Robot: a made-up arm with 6 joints.
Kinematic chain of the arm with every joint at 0, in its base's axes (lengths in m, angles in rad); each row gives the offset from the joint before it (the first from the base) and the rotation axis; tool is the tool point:
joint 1: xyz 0 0 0.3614 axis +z
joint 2: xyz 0.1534 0 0 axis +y
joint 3: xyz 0 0 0.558 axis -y
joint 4: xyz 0 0 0.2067 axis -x
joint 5: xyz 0.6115 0 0 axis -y
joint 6: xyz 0.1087 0 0 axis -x
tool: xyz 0 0 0
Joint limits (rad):
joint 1: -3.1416..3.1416
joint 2: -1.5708..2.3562
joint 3: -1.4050..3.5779
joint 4: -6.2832..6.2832
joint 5: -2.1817..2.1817
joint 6: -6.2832..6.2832
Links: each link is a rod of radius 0.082 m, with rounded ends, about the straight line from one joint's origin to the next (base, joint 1, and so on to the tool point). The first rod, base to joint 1, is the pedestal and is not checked.
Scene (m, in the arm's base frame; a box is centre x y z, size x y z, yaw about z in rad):
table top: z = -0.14
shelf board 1: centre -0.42 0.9 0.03 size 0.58 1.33 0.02 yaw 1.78
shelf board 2: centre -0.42 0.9 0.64 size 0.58 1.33 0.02 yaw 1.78
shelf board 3: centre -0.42 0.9 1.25 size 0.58 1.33 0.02 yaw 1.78
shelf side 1: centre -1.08 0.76 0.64 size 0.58 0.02 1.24 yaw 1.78
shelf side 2: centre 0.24 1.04 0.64 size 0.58 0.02 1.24 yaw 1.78
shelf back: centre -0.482 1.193 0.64 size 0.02 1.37 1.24 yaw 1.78
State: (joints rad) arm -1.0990 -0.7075 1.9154 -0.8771 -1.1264 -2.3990
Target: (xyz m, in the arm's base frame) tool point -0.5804 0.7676 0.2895
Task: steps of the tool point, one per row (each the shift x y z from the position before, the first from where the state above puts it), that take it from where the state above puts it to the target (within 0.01 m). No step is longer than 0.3 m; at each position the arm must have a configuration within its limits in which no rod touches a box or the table.
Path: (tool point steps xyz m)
1: -0.0055 -0.1046 0.0321
2: 0.0146 -0.1118 0.0118
3: 0.0336 -0.1126 -0.0104
4: 0.0499 -0.1074 -0.0336
5: -0.1435 0.0570 -0.2187
6: -0.0933 -0.0156 -0.2412
7: -0.0236 -0.0669 -0.2372
8: -0.0613 0.1033 -0.0016
9: -0.0364 0.1109 -0.0006
10: -0.0104 0.1128 0.0005
11: 0.0156 0.1090 0.0016

